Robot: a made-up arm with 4 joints.
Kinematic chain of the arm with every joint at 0, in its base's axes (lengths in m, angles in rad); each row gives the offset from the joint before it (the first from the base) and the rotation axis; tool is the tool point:
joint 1: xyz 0 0 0.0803 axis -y
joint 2: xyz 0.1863 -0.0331 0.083 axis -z
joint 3: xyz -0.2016 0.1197 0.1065 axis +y
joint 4: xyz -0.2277 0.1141 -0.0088 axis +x
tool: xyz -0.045 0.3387 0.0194
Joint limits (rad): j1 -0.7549..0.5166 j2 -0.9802..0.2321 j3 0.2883..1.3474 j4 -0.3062..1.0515
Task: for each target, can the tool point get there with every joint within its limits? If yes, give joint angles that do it. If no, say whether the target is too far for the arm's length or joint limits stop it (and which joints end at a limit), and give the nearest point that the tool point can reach.
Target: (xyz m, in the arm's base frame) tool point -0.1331 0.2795 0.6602
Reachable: yes | joints -0.2813 -0.5039 0.7543 0.5962
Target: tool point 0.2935 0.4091 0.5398
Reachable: yes | joints -0.3708 -0.0501 1.2133 0.8392
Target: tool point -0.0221 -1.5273 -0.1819
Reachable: no: too far | nearest point -0.5694 -0.1262 -0.0379 | short by 1.511 m
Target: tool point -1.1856 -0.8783 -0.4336
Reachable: no: too far | nearest point -0.5694 -0.1262 -0.0379 | short by 1.050 m
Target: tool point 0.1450 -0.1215 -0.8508
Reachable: no: joint limits stop it (at a limit: joint 1, joint 2, joint 3, joint 4) | nearest point -0.5694 -0.1262 -0.0379 | short by 1.082 m
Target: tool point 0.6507 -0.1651 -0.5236
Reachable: no: joint limits stop it (at a limit: joint 1, joint 2, joint 3, joint 4) | nearest point 0.5751 0.3357 0.2542 | short by 0.928 m
